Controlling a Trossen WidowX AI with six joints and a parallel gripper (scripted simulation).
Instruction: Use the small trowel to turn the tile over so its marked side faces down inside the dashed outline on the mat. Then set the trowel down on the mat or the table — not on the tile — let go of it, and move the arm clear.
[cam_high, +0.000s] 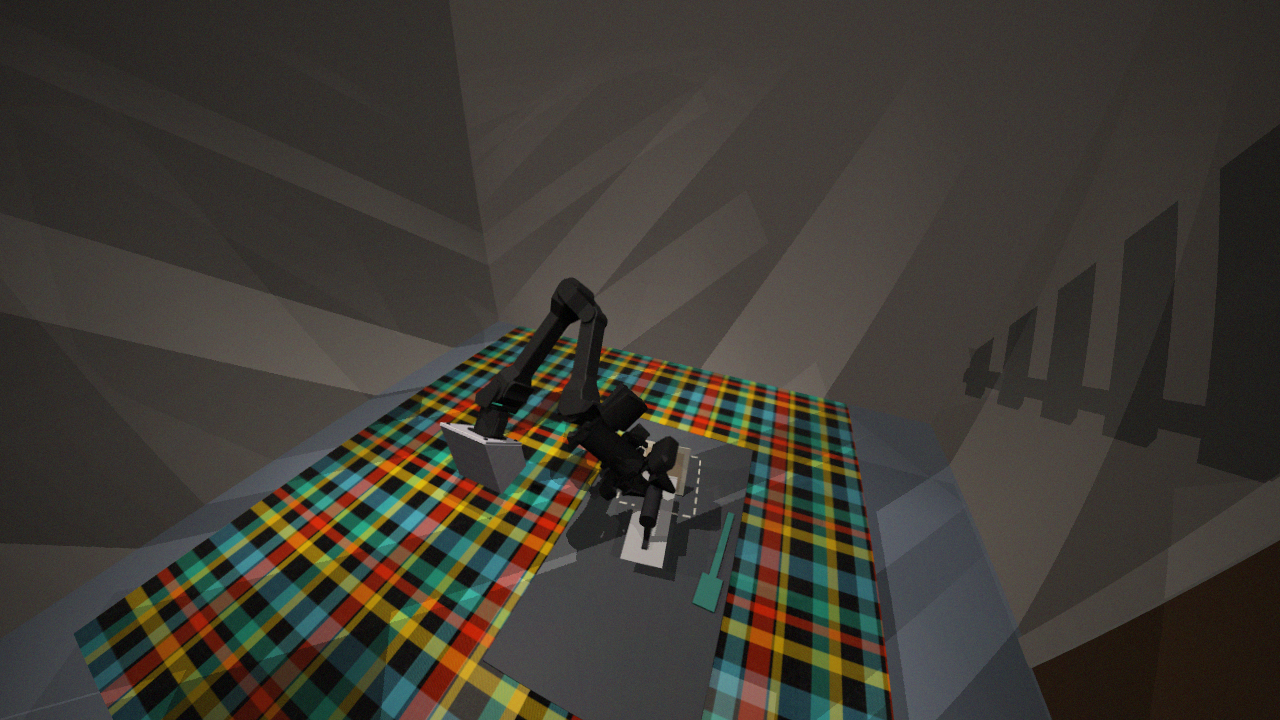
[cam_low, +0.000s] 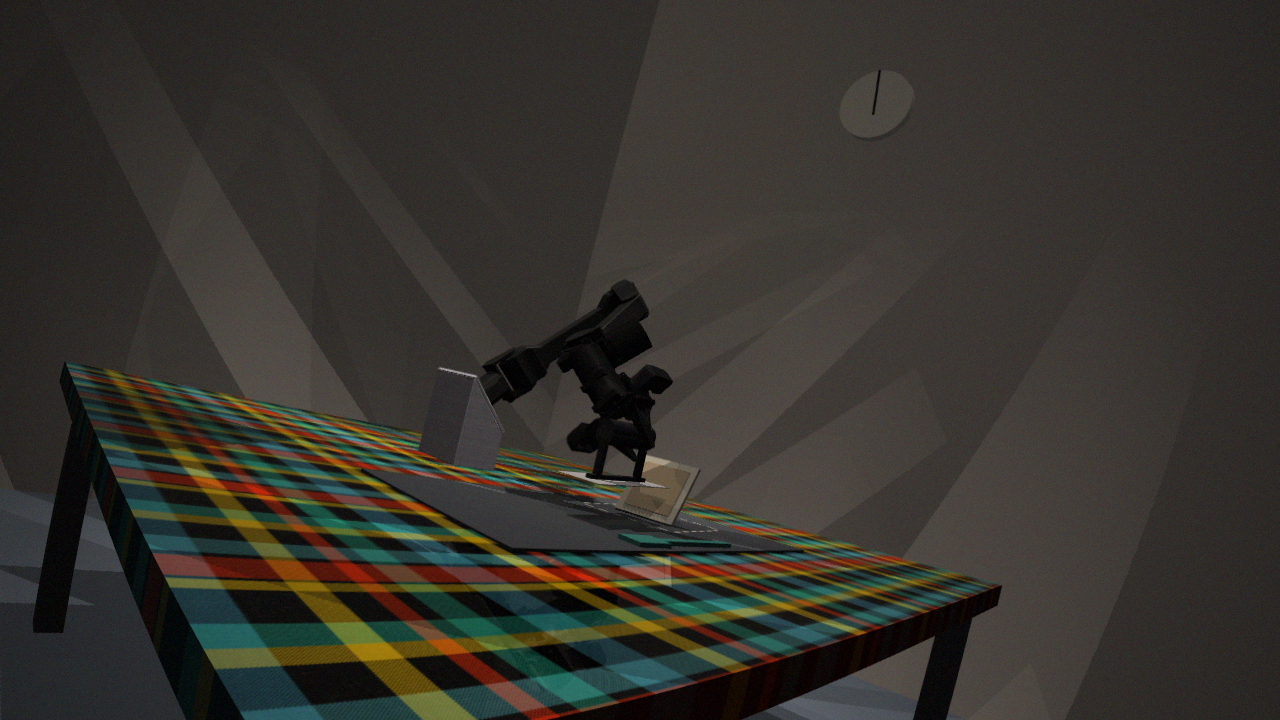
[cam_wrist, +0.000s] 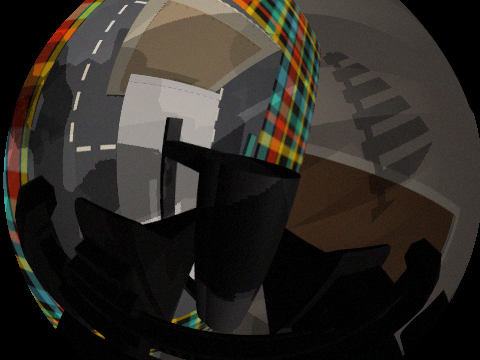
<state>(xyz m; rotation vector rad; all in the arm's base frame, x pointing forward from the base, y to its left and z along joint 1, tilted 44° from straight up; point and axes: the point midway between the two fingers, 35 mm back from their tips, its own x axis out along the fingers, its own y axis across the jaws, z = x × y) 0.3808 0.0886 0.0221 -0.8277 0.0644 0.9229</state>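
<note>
Right now the trowel is 130 mm ahead of my gripper tip, 100 mm below it and 30 mm to the right of it. Round my gripper tip: tile: 110 mm to the left, 80 mm below, 60 mm behind.
</note>
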